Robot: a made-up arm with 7 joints.
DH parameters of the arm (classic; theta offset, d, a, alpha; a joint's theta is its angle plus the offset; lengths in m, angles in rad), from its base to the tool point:
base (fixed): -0.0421 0 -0.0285 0
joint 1: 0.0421 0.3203 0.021 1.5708
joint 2: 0 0.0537 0.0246 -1.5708
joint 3: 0 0.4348 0.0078 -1.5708
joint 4: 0 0.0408 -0.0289 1.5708
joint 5: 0 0.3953 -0.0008 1.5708
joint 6: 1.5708 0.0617 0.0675 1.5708
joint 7: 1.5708 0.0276 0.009 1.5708
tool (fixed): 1.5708 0.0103 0 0
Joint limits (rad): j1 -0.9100..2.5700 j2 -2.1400..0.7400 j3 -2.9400..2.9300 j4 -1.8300..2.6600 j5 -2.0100..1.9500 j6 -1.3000..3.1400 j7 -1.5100..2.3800
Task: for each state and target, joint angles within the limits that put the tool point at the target. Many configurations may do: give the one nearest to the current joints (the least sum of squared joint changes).
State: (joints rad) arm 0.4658 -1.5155 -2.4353 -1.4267 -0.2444 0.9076 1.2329
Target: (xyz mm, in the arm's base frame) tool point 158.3 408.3 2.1
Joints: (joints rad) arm 0.5070 -1.5336 -2.3853 -1.6261 -0.2632 0.9387 1.2308
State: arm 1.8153 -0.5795 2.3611 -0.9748 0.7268 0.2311 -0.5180
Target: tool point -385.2 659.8 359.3
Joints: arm 2.3621 -0.7944 2.7564 -1.4033 0.6479 0.3366 -0.5148
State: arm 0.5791 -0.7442 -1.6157 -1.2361 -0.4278 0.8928 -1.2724
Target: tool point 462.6 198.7 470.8
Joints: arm -0.3568 -0.6208 -1.9609 -1.5549 -0.4785 1.0688 -1.2860
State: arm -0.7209 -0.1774 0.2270 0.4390 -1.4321 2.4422 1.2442
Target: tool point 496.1 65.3 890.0
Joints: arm -0.1632 -0.4178 0.4332 0.9912 -1.6085 2.4837 1.2348
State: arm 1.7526 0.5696 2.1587 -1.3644 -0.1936 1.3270 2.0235
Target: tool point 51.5 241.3 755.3
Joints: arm 2.0190 0.6619 2.7746 -1.8143 -0.1464 1.4192 2.0020
